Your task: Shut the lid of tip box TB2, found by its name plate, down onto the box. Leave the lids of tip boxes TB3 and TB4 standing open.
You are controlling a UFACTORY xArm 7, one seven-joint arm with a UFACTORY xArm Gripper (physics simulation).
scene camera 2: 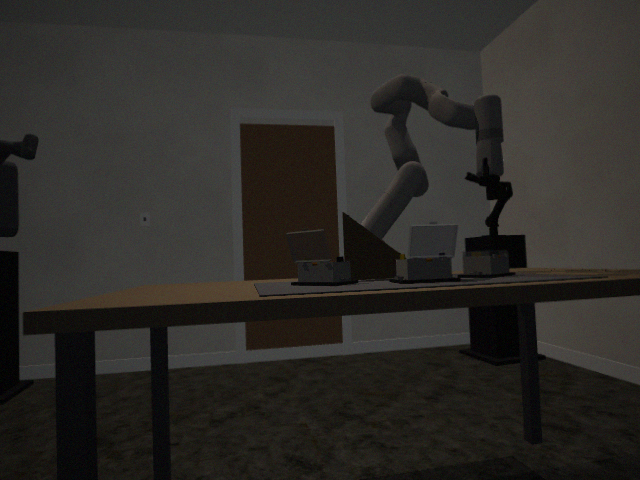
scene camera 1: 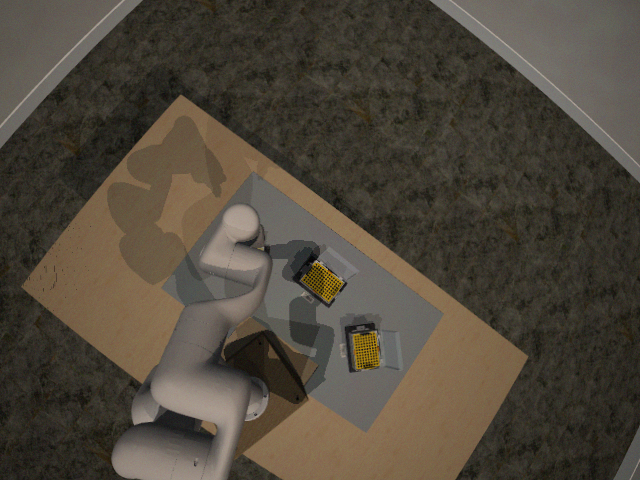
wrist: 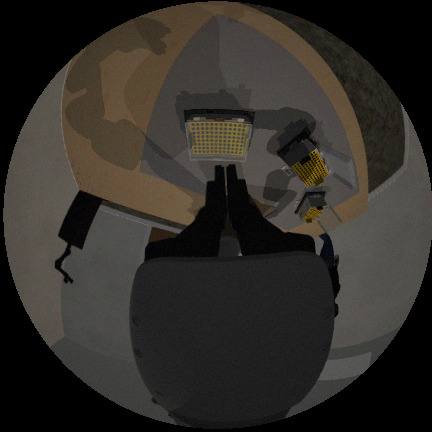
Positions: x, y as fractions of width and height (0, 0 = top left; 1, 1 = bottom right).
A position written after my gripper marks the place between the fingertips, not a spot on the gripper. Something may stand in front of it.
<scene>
In view: my gripper (scene camera 2: 0.77, 0.42), a lid (scene camera 1: 0.61, 0.74), a lid (wrist: 0.79, 0.39), a lid (wrist: 0.48, 0.32) and a grey mat (scene camera 1: 0.59, 0.62).
My gripper shows as well in the wrist view (wrist: 0.52, 0.41). The grey mat shows as well in scene camera 2 (scene camera 2: 0.43, 0.60) and in the wrist view (wrist: 0.53, 0.15).
</scene>
